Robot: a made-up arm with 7 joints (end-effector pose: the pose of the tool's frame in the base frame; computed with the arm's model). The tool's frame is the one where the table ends. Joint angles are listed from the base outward.
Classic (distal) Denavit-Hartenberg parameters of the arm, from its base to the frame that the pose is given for. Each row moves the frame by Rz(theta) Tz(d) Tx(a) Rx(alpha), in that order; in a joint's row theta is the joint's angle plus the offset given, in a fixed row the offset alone. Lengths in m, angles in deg.
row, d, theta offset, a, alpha
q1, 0.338, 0, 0, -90
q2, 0, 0, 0, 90
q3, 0.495, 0, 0.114, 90
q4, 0, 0, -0.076, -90
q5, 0.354, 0, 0, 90
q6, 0, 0, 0.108, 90
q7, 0, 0, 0, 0
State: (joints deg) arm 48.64 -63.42 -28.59 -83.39 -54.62 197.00 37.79
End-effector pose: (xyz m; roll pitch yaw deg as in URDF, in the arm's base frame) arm -0.1787 -0.3943 1.0012 -8.51 -14.57 -155.19
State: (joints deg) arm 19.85 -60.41 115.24 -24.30 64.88 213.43 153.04
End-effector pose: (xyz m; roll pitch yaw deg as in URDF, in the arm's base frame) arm -0.7066 -0.0921 0.7538 -10.56 38.71 152.24
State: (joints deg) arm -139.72 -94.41 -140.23 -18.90 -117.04 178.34 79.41
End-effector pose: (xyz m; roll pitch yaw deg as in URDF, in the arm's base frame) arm 0.5023 0.6938 0.1781 -168.22 -70.42 38.74
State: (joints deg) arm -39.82 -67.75 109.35 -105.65 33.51 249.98 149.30
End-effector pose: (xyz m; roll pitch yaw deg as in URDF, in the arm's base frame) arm -0.1706 0.6252 0.4380 -56.36 13.88 5.22
